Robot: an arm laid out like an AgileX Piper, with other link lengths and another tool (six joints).
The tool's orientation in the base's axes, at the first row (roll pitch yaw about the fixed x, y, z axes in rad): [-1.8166 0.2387 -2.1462]
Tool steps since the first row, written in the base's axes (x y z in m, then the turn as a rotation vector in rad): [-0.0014 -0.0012 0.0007 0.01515 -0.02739 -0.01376]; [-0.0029 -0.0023 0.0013 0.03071 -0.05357 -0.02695]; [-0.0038 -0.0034 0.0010 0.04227 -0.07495 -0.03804]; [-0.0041 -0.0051 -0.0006 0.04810 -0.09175 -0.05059]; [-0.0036 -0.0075 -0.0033 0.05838 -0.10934 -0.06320]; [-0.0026 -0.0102 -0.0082 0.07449 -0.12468 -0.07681]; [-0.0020 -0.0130 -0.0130 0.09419 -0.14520 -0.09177]
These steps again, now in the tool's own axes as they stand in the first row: [0.0016 -0.0009 -0.0008 0.01757 0.00287 0.02919]; [0.0031 -0.0017 -0.0017 0.03380 0.00556 0.05801]; [0.0045 -0.0017 -0.0018 0.04774 0.00815 0.08066]; [0.0065 -0.0008 -0.0009 0.06132 0.01406 0.09661]; [0.0088 0.0010 0.0013 0.07321 0.01941 0.11671]; [0.0116 0.0046 0.0046 0.08041 0.02598 0.14090]; [0.0147 0.0082 0.0076 0.09026 0.03185 0.17092]
